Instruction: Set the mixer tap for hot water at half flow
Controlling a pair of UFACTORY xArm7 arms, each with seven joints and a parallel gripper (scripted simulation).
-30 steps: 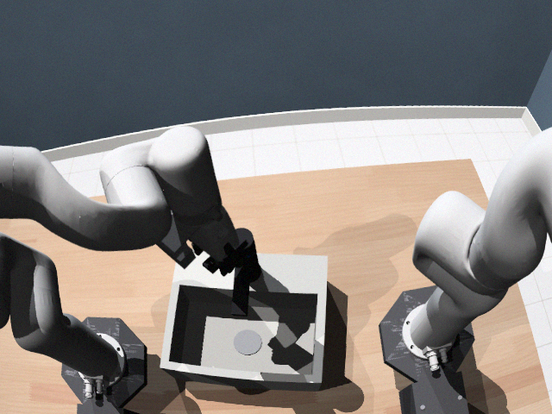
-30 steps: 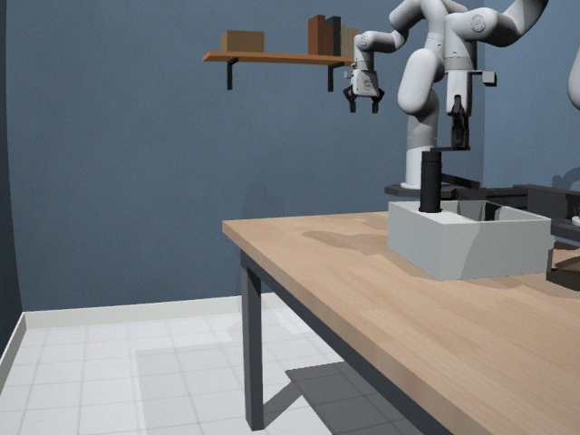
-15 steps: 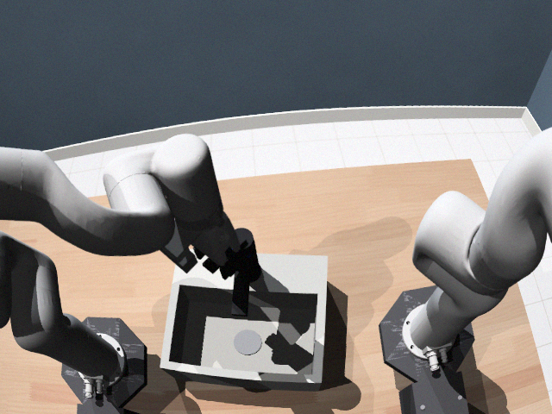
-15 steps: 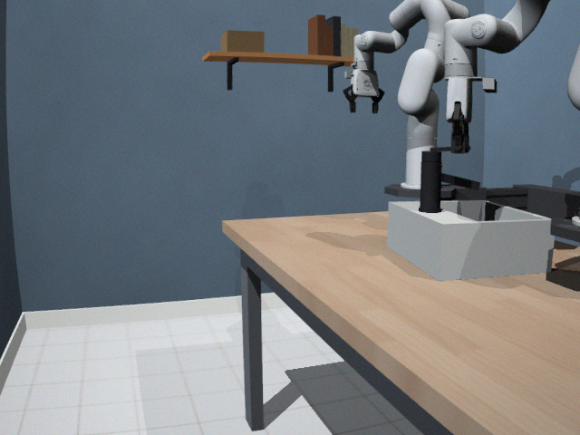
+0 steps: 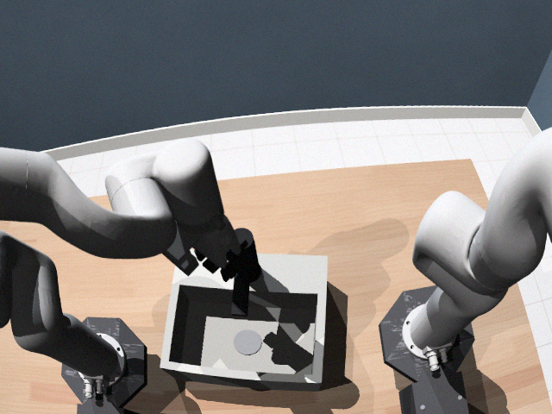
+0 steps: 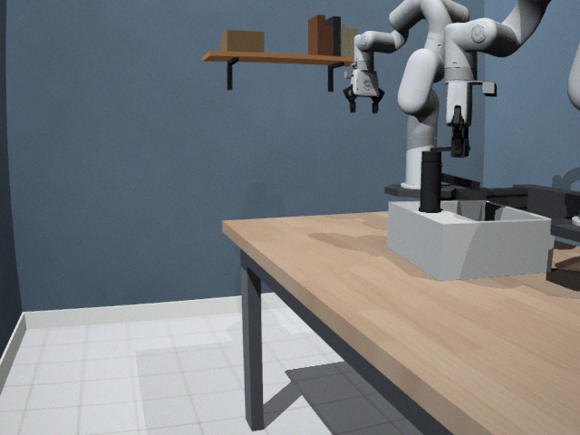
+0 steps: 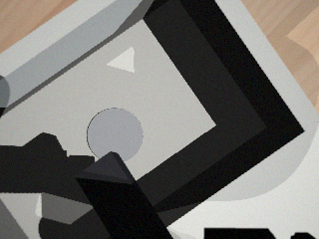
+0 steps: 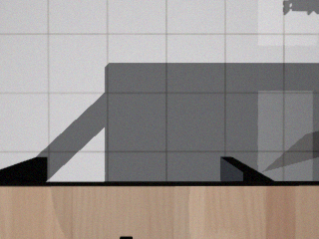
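Now: the flat lever 2 cm to the right of my left hand and 2 cm ahead of it. From my left hand the other things lie so: black mixer tap 4 cm below, 3 cm to the right, 3 cm ahead; then sink 23 cm below, 7 cm behind, 3 cm to the right.
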